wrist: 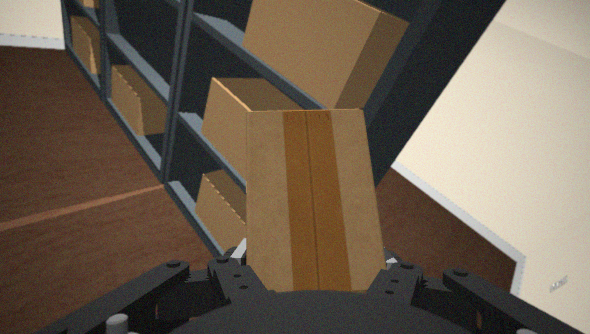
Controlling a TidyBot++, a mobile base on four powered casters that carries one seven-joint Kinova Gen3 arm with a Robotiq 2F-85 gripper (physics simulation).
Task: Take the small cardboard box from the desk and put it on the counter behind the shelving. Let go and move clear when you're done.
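Frame: origin at the arm's base, x ahead, y up, z right, level; metres.
Seen in the pictures: gripper, fingertip midpoint: (310, 257).
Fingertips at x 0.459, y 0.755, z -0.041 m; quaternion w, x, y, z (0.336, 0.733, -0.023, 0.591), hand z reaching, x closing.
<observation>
A point is followed by its place in that frame.
The small cardboard box (315, 200) @(x 0.447, y 0.802, z -0.054 m), light brown with a darker tape strip along its middle, is in the lower centre of the wrist view. My gripper (310, 257) @(x 0.459, y 0.755, z -0.041 m) is shut on it, with a finger at each side of the box; the fingertips are largely hidden beside it. The box is held up in front of the shelving (175, 90) @(x 1.436, y 0.218, z -0.878 m). The desk and the counter do not show in this view.
Larger cardboard boxes (310, 45) @(x 1.185, y 0.717, z -0.272 m) (225, 125) @(x 1.290, y 0.274, z -0.514 m) (127, 100) @(x 1.673, y -0.162, z -1.395 m) stand on the shelves. The shelving's dark end (425, 65) @(x 1.171, y 0.798, z 0.030 m) is right of centre. Brown floor (65, 150) @(x 1.286, y -0.397, z -1.429 m) lies at the left, and a cream wall (515, 150) @(x 2.897, y 0.356, z 1.166 m) with a pale skirting board (465, 220) @(x 2.843, y -0.375, z 1.257 m) is at the right.
</observation>
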